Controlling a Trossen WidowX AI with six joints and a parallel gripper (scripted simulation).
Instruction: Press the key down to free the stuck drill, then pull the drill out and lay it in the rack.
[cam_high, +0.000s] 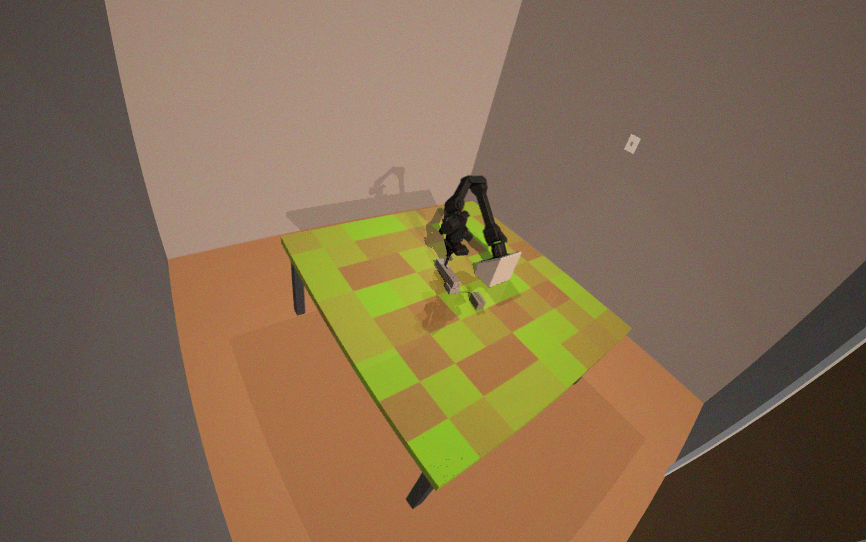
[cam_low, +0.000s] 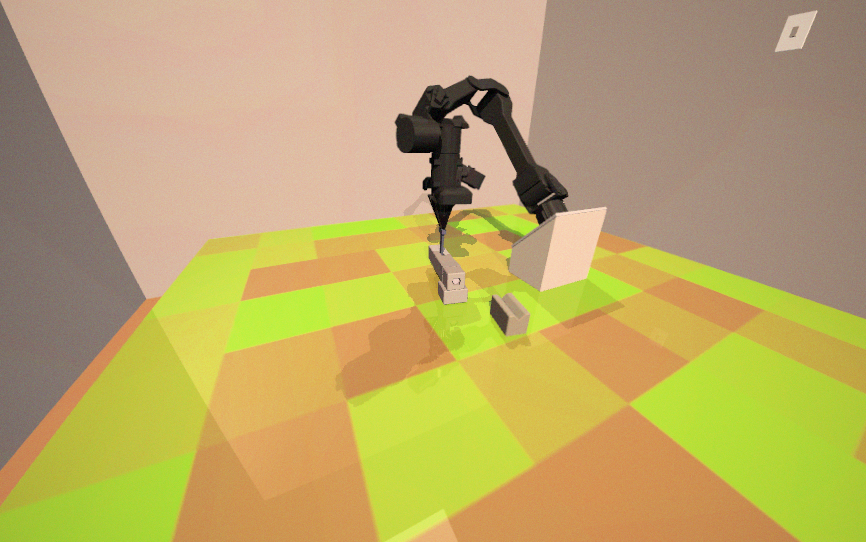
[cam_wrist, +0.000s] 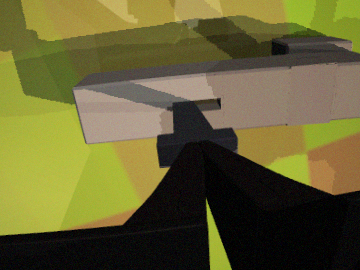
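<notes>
Now: gripper tip 3 cm above the key. Round my gripper tip: grey rack (21 cm to the left, 10 cm below, 5 cm behind); holder block (8 cm below, 4 cm to the left, 1 cm ahead); drill (7 cm below, 6 cm to the left, 1 cm ahead).
</notes>
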